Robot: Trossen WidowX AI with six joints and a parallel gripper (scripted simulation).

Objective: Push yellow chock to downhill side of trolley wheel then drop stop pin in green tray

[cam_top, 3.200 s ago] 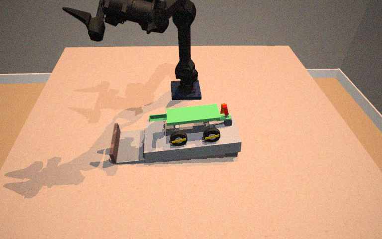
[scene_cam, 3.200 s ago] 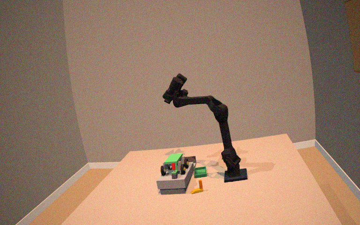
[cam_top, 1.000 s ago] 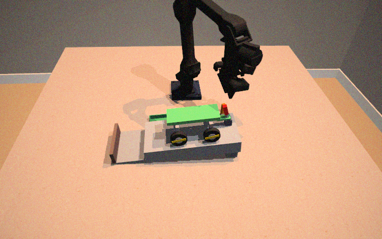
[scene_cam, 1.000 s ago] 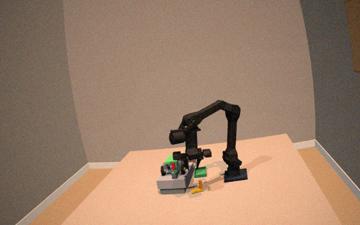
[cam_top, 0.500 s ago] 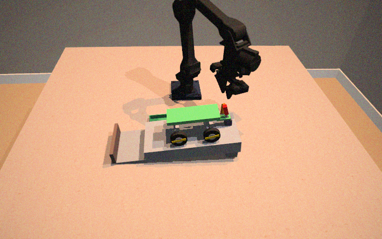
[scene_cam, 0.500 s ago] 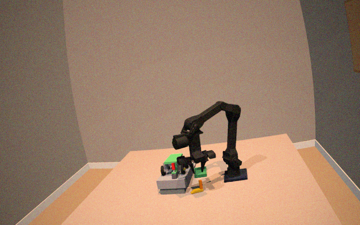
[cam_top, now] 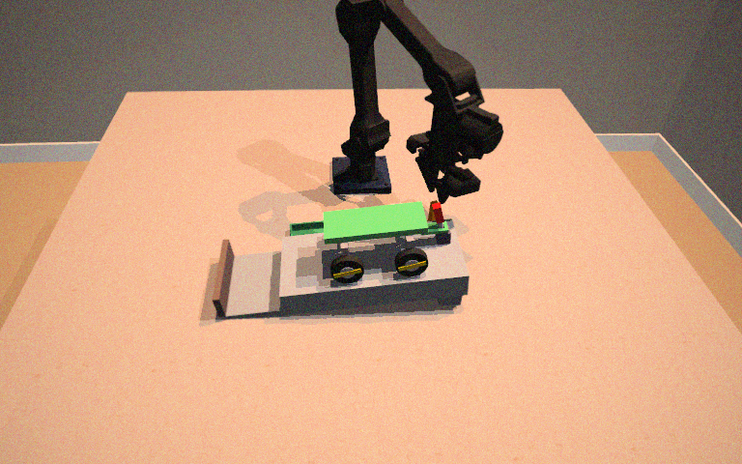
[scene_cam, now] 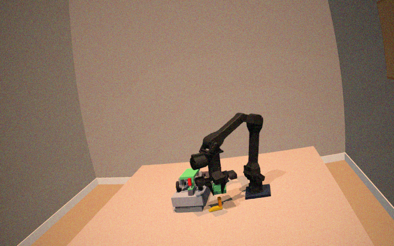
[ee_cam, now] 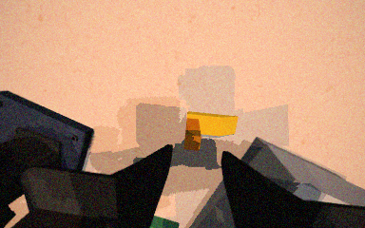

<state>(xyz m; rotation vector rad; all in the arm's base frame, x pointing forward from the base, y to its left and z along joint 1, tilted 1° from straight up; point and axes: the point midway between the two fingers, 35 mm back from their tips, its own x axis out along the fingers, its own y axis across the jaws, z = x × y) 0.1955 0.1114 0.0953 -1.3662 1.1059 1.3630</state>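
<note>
The yellow chock lies 6 cm below my gripper tip and 2 cm ahead of it. Round my gripper tip: trolley 16 cm to the right, 13 cm ahead, 3 cm above; grey ramp 16 cm to the right, 13 cm ahead, 4 cm below; red-headed stop pin 12 cm ahead, 5 cm above, 4 cm to the right.
</note>
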